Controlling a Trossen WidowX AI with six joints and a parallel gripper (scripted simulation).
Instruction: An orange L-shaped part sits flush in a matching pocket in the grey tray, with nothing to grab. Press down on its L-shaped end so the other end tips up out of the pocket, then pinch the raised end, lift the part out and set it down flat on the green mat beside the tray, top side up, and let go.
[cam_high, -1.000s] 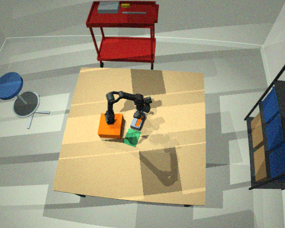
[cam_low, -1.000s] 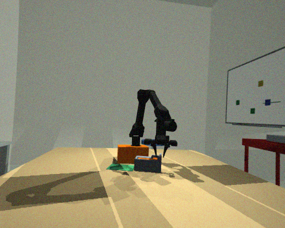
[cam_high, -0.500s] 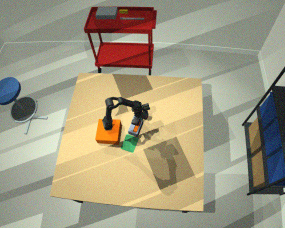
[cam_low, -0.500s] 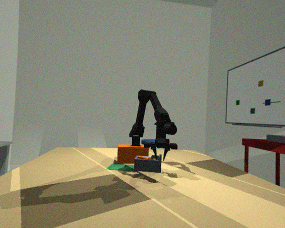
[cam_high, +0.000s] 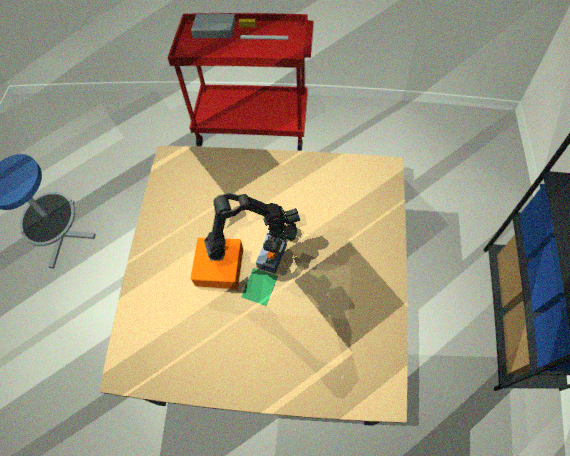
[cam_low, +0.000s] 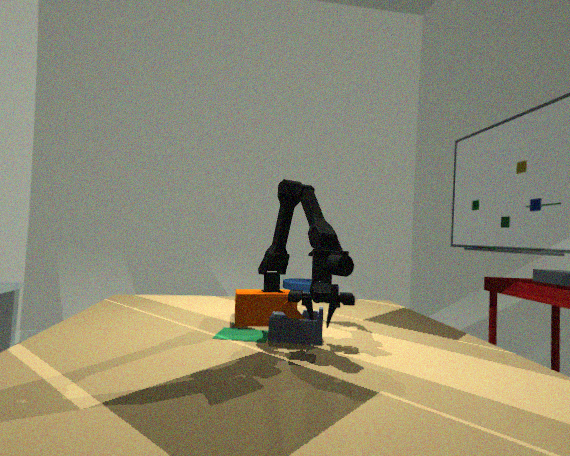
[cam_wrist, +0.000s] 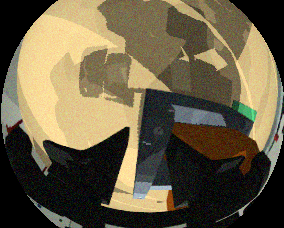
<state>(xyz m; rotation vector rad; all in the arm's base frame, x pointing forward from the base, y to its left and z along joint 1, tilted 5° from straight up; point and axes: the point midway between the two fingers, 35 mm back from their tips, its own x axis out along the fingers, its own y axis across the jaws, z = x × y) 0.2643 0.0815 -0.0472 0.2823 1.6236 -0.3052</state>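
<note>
Now: gripper tip 2 cm past the orange L-shaped part, 5 cm to the left of it and 1 cm below it. From my gripper tip the other things lie so: green mat: 9 cm behind, 21 cm to the right, 5 cm below.
</note>
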